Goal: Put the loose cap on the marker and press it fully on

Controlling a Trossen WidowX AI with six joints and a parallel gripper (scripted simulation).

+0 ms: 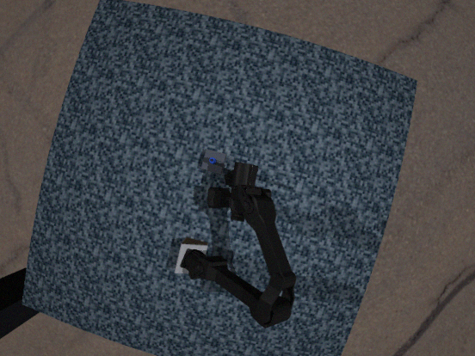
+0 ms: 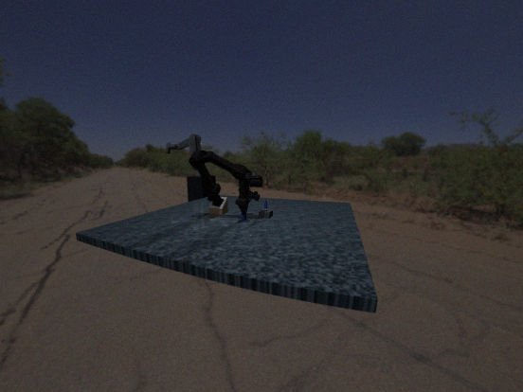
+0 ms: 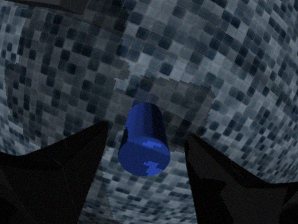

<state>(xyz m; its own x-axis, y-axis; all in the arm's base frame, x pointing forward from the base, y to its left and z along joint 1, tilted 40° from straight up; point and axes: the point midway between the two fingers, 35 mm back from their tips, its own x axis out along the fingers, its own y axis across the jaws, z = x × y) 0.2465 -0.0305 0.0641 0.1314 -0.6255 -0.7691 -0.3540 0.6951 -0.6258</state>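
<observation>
My gripper tip is 1 cm past the blue cap and 1 cm above it. The rest, counted from my gripper tip: dark holder block 7 cm ahead, 12 cm to the left, 2 cm below.
</observation>
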